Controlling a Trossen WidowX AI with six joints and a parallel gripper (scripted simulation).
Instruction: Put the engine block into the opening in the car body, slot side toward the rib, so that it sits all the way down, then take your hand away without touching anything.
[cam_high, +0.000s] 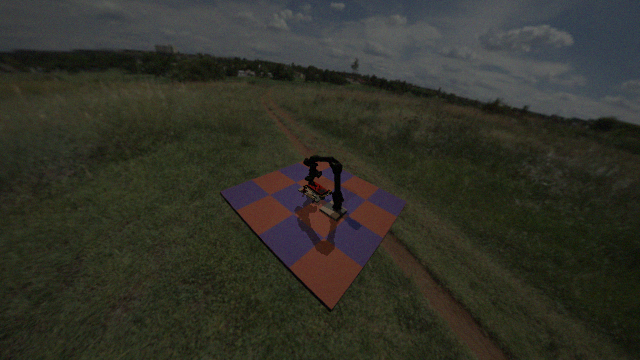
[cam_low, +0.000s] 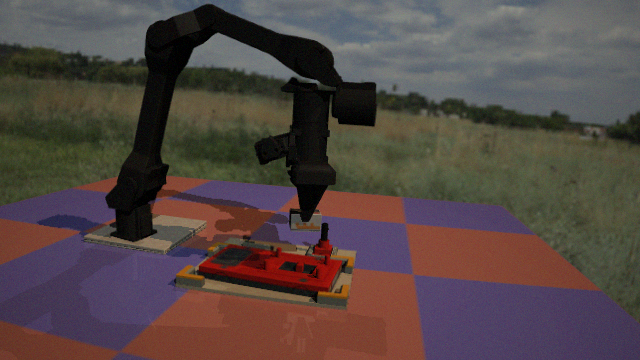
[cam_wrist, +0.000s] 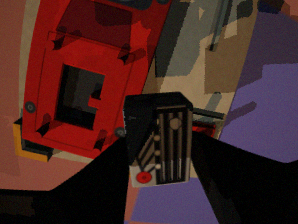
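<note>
Right now my gripper tip is 20 mm past the tan fixture plate, 40 mm to the left of it and 70 mm above it. Also, from my gripper tip: engine block 10 mm below; then black lever post 20 mm ahead, 70 mm to the left, 50 mm below.
</note>
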